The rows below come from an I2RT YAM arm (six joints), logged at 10 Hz.
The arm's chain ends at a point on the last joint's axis. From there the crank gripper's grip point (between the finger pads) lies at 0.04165 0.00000 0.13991 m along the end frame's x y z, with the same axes.
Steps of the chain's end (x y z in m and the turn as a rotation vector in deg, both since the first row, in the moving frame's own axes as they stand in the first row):
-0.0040 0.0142 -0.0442 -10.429 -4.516 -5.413
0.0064 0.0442 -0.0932 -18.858 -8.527 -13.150
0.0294 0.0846 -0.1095 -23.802 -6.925 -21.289
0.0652 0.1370 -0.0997 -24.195 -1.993 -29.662
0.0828 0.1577 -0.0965 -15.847 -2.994 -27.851
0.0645 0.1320 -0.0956 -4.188 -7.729 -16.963
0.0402 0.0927 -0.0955 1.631 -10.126 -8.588
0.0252 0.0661 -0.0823 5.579 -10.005 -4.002
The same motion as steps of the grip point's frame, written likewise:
-0.0141 0.0364 -0.0433 -10.429 -4.516 -5.413
-0.0101 0.0829 -0.0946 -18.858 -8.527 -13.150
0.0208 0.1290 -0.1143 -23.802 -6.925 -21.289
0.0700 0.1733 -0.1061 -24.195 -1.993 -29.662
0.0802 0.1772 -0.0971 -15.847 -2.994 -27.851
0.0453 0.1329 -0.0913 -4.188 -7.729 -16.963
0.0143 0.0843 -0.0905 1.631 -10.126 -8.588
-0.0003 0.0502 -0.0780 5.579 -10.005 -4.002

